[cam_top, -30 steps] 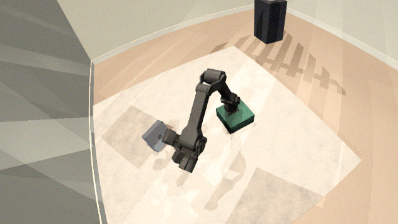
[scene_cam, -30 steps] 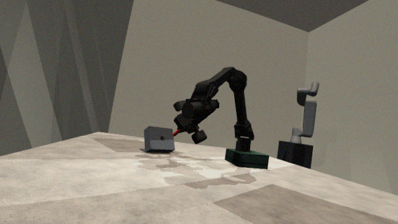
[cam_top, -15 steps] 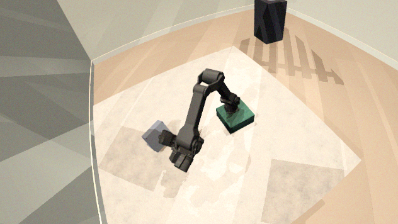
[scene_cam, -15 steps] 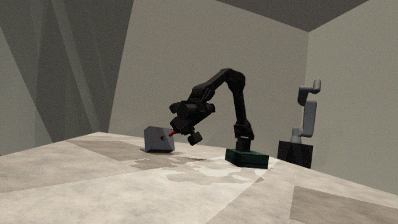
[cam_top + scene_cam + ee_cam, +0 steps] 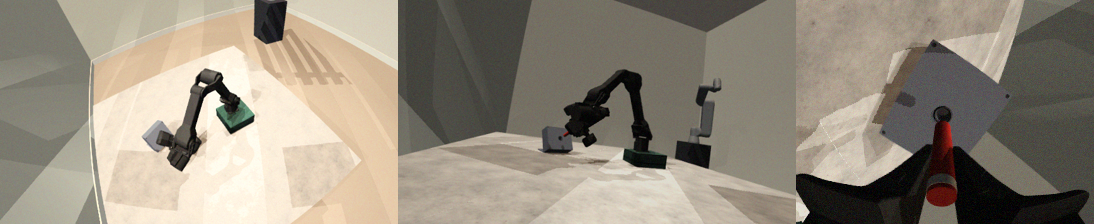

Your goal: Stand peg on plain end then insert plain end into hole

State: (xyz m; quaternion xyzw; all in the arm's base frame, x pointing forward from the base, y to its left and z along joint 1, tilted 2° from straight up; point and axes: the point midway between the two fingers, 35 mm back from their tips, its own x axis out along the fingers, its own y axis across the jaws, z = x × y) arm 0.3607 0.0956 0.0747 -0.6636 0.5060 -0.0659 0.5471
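My gripper tip is now 5 cm short of the grey sloped panel, 8 cm to the left of it and 5 cm above it. The rest, counted from my gripper tip: red peg 1 cm behind, 1 cm to the left, 1 cm above.
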